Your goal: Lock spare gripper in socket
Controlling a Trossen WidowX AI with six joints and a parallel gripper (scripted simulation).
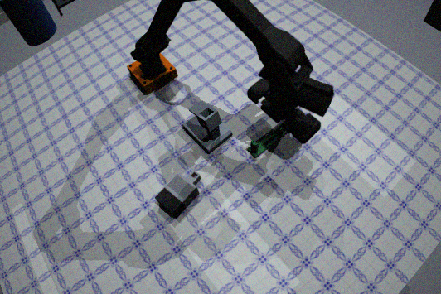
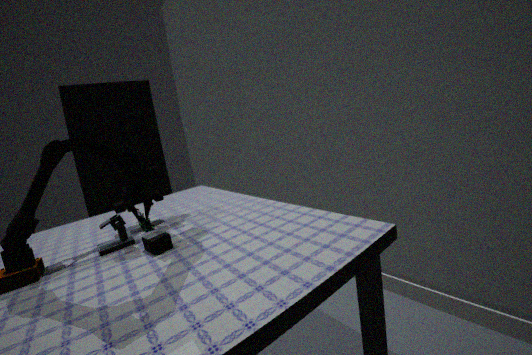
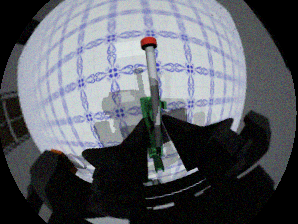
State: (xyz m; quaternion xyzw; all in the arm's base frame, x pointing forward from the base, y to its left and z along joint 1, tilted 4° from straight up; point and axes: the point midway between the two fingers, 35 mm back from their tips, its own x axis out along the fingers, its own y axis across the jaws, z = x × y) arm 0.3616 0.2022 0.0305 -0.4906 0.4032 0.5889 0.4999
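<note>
Right now my gripper tip is 10 mm short of the green cradle, 40 mm to the left of it and 10 mm below it. From my gripper tip the other things lie so: socket 90 mm behind, 160 mm to the right, 30 mm above; then dark spare gripper 20 mm ahead, 300 mm to the right.
</note>
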